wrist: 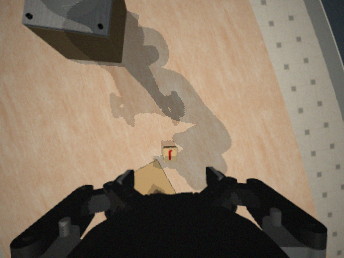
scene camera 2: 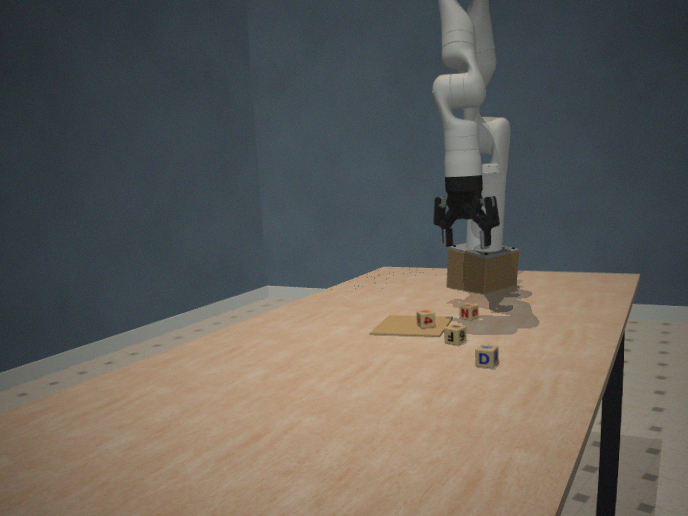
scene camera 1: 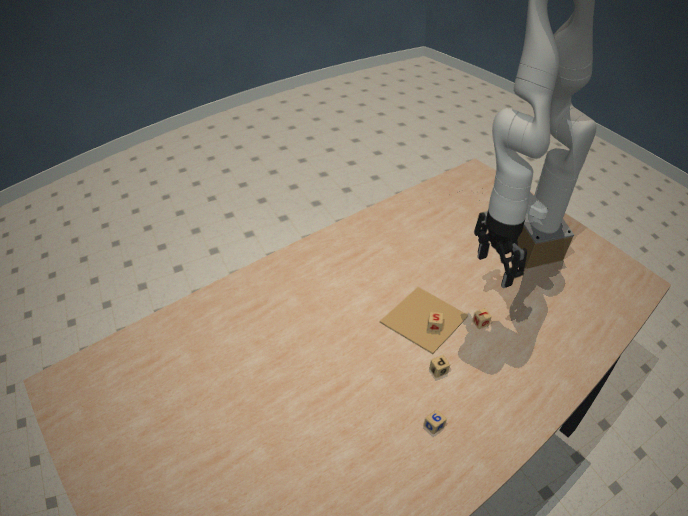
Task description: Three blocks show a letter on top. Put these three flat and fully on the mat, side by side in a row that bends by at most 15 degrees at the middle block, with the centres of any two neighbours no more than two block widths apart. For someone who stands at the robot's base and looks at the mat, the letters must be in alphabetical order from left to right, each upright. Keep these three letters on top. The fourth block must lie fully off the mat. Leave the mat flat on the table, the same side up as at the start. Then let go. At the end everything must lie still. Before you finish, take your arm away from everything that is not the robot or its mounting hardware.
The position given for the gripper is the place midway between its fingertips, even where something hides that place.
Observation:
In view: the gripper (scene camera 2: 466,247) and a tan mat (scene camera 1: 409,318).
The tan mat also shows in the wrist view (wrist: 150,177) and in scene camera 2 (scene camera 2: 394,325). The gripper shows as well in the wrist view (wrist: 170,176) and in scene camera 1 (scene camera 1: 493,271).

